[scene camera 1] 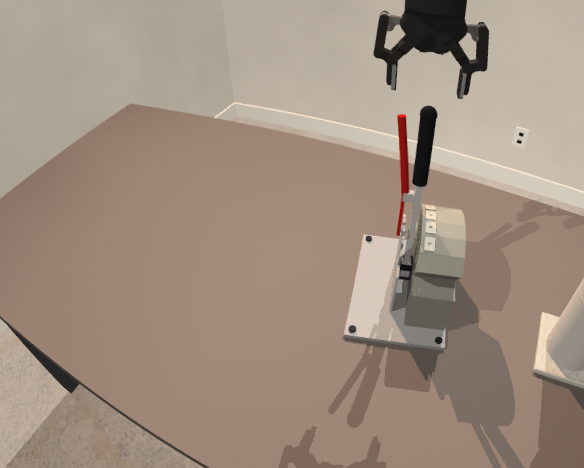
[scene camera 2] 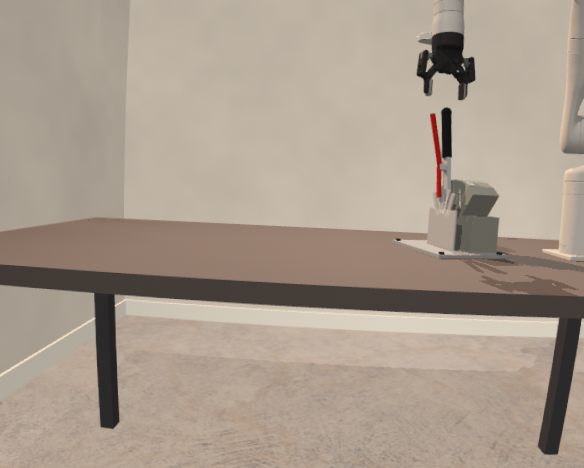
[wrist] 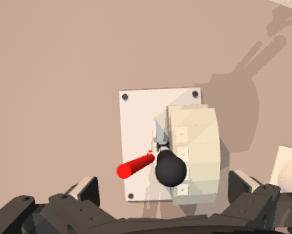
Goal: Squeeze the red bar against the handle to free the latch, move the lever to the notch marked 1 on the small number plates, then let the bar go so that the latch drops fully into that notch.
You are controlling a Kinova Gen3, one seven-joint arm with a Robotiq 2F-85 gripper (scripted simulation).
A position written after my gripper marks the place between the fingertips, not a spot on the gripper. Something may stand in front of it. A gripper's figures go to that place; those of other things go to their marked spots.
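Scene:
Grey notched housing [scene camera 1: 416, 314] and red bar [scene camera 1: 402, 128], marked spots 0.29 m apart. My gripper [scene camera 1: 426, 92], 0.59 m from the lens. Red bar, 0.61 m from the lens. Grey notched housing, 0.71 m from the lens.

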